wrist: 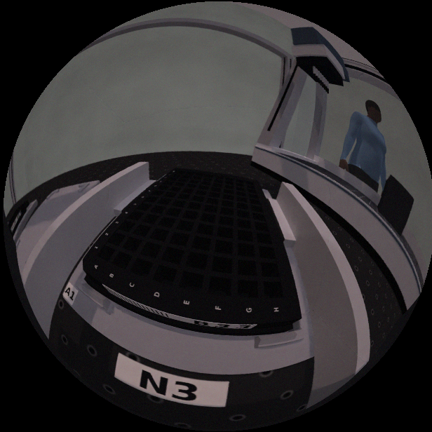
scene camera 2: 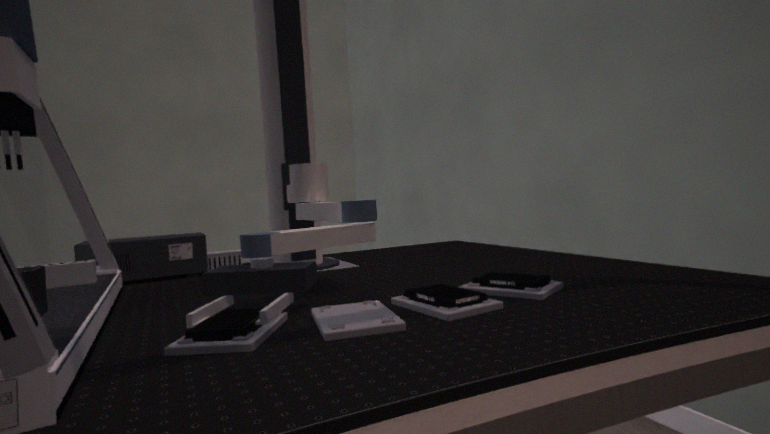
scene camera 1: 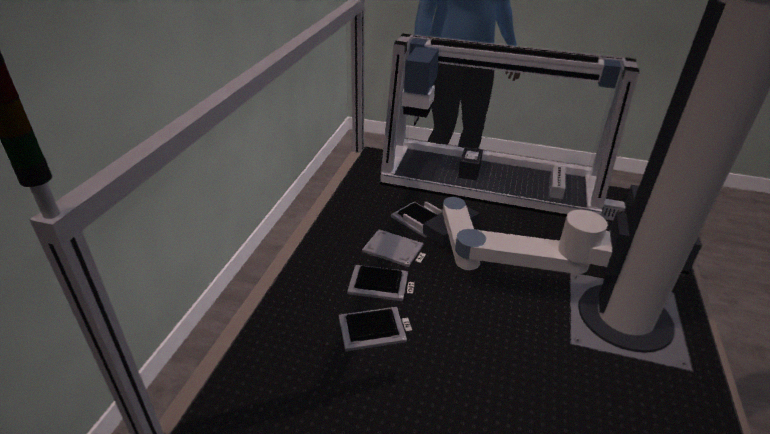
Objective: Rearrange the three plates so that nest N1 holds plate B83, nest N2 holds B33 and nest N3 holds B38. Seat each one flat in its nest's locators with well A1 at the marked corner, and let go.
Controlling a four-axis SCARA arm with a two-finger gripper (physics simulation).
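Frame: origin at the arm's base, x back, y left, z down, level; millimetres.
Seen in the pictures: gripper, fingertip midpoint: [scene camera 2: 225, 319] [scene camera 1: 414, 210]; arm's base at its link origin: [scene camera 1: 623, 319].
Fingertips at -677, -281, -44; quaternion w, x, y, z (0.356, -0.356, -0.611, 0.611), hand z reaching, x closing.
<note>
Pixels of each thing's middle, then the offset from my fingertips to it, as dx, dy, dz.
- Plate B33 at the middle of its body: [scene camera 2: 233, 322] [scene camera 1: 419, 215] +22, +12, +12
- pale nest N3 at the middle of its body: [scene camera 2: 233, 329] [scene camera 1: 419, 218] +22, +12, +22
- Nest N2 at the middle of its body: [scene camera 2: 354, 317] [scene camera 1: 393, 246] -25, +192, +23
- second black plate at the middle of its body: [scene camera 2: 443, 295] [scene camera 1: 378, 278] -23, +362, +12
Plate B33 [scene camera 1: 415, 210] [scene camera 2: 226, 322] [wrist: 190, 235], black, lies in pale nest N3 [scene camera 1: 404, 221] [scene camera 2: 215, 348] [wrist: 210, 345], its A corner beside the A1 mark. My gripper [scene camera 1: 423, 215] [scene camera 2: 242, 313] [wrist: 210, 180] is low over N3, its two pale fingers shut on the long sides of B33. Nest N2 [scene camera 1: 392, 246] [scene camera 2: 358, 318] [wrist: 55, 204] beside it is empty. A second black plate [scene camera 1: 380, 279] [scene camera 2: 444, 295] lies in the following nest, and a third [scene camera 1: 373, 324] [scene camera 2: 509, 280] in the farthest nest from N3. Their codes are too small to read.
A gantry machine [scene camera 1: 485, 194] [scene camera 2: 88, 324] stands close behind N3. The arm's thick column [scene camera 1: 684, 177] rises at the right in the first scene view. A fence rail [scene camera 1: 215, 115] runs along the left. A person in blue [scene camera 1: 458, 21] [wrist: 367, 140] stands behind the gantry.
</note>
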